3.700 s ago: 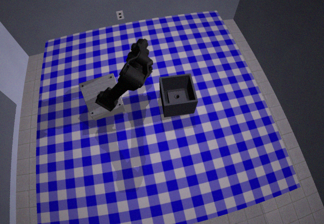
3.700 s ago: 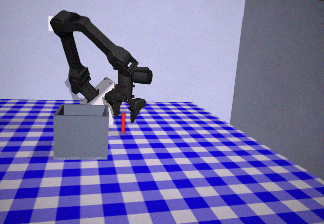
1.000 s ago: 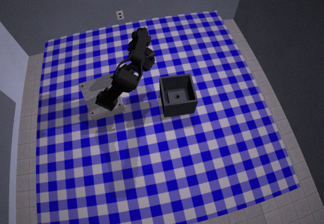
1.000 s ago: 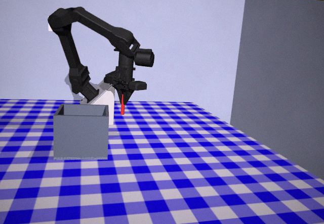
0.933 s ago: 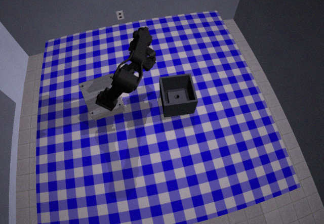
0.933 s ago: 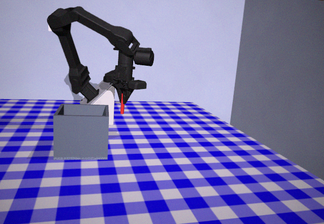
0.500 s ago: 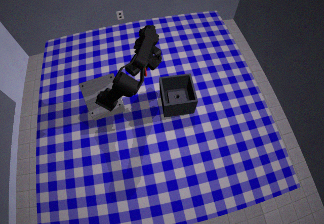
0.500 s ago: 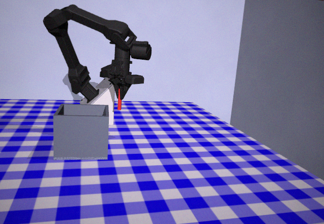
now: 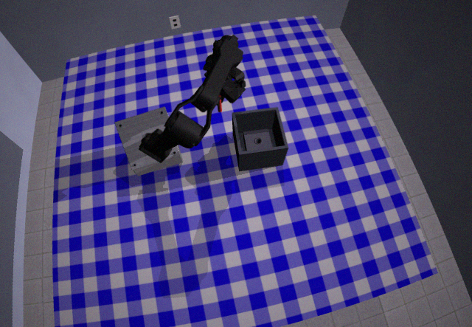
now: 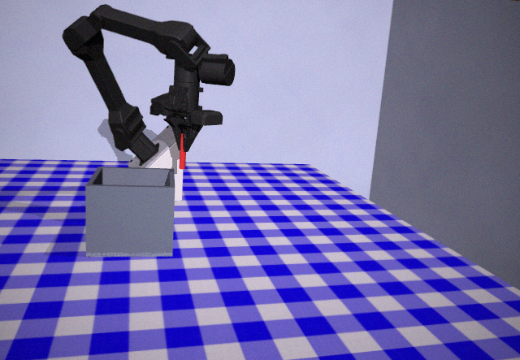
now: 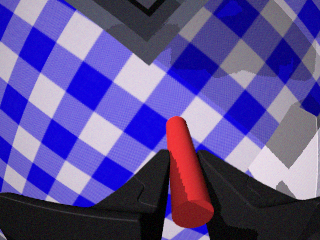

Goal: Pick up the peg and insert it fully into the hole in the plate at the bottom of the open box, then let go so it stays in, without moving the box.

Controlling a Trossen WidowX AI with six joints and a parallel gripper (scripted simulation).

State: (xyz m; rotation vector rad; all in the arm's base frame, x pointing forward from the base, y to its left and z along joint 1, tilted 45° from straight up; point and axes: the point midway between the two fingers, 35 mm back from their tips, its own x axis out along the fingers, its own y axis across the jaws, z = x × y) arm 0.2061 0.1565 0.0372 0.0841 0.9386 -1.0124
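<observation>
The grey plate lies 16 cm below my hand, 12 cm ahead of it and 10 cm to the right of it. Round my hand: red peg: 4 cm below.
</observation>
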